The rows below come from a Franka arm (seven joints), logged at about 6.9 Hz.
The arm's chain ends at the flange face. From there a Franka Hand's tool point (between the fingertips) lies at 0.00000 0.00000 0.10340 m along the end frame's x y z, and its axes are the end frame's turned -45 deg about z.
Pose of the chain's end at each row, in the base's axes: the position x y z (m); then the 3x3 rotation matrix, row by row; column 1 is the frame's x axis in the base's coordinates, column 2 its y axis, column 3 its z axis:
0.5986 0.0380 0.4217; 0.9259 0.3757 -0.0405; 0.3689 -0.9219 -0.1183; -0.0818 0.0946 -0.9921
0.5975 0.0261 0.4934; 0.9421 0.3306 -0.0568; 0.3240 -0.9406 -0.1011; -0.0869 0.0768 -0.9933
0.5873 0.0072 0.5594; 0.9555 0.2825 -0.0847; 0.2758 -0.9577 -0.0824; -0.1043 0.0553 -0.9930
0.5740 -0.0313 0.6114; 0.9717 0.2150 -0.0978; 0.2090 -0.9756 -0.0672; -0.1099 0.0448 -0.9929
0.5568 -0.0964 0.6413; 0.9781 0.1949 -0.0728; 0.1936 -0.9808 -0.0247; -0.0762 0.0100 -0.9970
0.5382 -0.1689 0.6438; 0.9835 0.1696 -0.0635; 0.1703 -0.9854 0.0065; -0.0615 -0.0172 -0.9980
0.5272 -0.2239 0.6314; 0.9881 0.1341 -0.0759; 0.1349 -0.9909 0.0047; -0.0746 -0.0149 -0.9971
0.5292 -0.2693 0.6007; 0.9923 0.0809 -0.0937; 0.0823 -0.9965 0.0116; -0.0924 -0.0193 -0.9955
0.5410 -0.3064 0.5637; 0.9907 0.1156 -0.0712; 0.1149 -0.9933 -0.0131; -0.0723 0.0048 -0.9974
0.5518 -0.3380 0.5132; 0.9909 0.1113 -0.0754; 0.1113 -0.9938 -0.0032; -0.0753 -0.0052 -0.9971
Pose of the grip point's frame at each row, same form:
0.5944 0.0258 0.3191; 0.3891 0.9204 -0.0405; 0.9127 -0.3910 -0.1183; -0.1247 0.0091 -0.9921
0.5916 0.0156 0.3907; 0.4324 0.8999 -0.0568; 0.8942 -0.4360 -0.1011; -0.1158 -0.0071 -0.9933
0.5785 -0.0013 0.4567; 0.4759 0.8754 -0.0847; 0.8722 -0.4822 -0.0824; -0.1129 -0.0346 -0.9930
0.5639 -0.0382 0.5087; 0.5351 0.8391 -0.0978; 0.8376 -0.5421 -0.0672; -0.1094 -0.0460 -0.9929
0.5493 -0.0990 0.5382; 0.5538 0.8294 -0.0728; 0.8304 -0.5566 -0.0247; -0.0610 -0.0468 -0.9970
0.5316 -0.1682 0.5406; 0.5755 0.8154 -0.0635; 0.8172 -0.5764 0.0065; -0.0313 -0.0556 -0.9980
0.5194 -0.2234 0.5283; 0.6039 0.7935 -0.0759; 0.7961 -0.6053 0.0047; -0.0422 -0.0633 -0.9971
0.5195 -0.2681 0.4978; 0.6445 0.7589 -0.0937; 0.7628 -0.6464 0.0116; -0.0517 -0.0790 -0.9955
0.5336 -0.3078 0.4606; 0.6188 0.7823 -0.0712; 0.7836 -0.6211 -0.0131; -0.0545 -0.0477 -0.9974
0.5440 -0.3383 0.4101; 0.6220 0.7794 -0.0754; 0.7814 -0.6240 -0.0032; -0.0496 -0.0569 -0.9971

